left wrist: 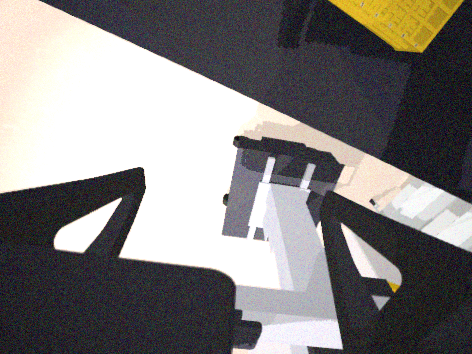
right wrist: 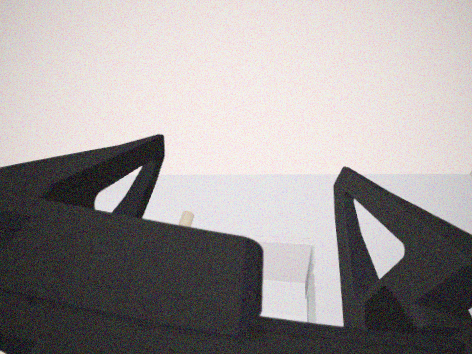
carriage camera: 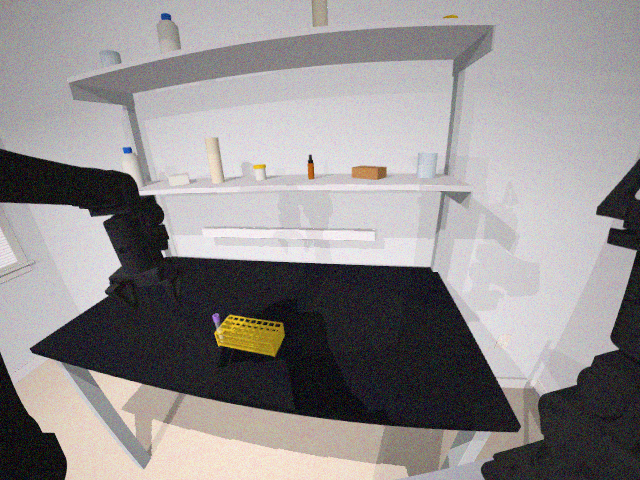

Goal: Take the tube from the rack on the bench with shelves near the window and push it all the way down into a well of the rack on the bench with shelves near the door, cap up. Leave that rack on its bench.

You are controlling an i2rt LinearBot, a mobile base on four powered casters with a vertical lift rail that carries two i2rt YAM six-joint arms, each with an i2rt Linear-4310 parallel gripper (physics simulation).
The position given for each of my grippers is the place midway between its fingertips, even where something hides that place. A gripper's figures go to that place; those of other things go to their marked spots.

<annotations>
My left gripper (left wrist: 234, 189) is 0.13 m from the lens. A shelf unit (left wrist: 329, 72): 0.41 m from the lens. A white bin with yellow lid (left wrist: 370, 263): 1.77 m from the lens. The marked spots on the shelf unit and the white bin with yellow lid are 1.48 m apart.
</annotations>
